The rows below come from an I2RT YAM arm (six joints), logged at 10 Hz.
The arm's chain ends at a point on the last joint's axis. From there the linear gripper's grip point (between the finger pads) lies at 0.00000 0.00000 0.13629 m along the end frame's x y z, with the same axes.
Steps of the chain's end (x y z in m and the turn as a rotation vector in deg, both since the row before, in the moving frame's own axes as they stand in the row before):
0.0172, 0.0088, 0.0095, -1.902, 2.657, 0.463
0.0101, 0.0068, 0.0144, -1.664, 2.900, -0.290
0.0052, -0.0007, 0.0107, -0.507, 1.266, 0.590
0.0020, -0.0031, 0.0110, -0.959, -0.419, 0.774
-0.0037, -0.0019, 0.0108, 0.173, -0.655, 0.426
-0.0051, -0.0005, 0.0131, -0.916, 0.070, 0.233
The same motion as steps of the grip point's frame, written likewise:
0.0235, 0.0133, 0.0093, -1.902, 2.657, 0.463
0.0170, 0.0107, 0.0142, -1.664, 2.900, -0.290
0.0082, 0.0005, 0.0107, -0.507, 1.266, 0.590
0.0010, -0.0008, 0.0110, -0.959, -0.419, 0.774
-0.0053, -0.0023, 0.0108, 0.173, -0.655, 0.426
-0.0049, 0.0017, 0.0131, -0.916, 0.070, 0.233

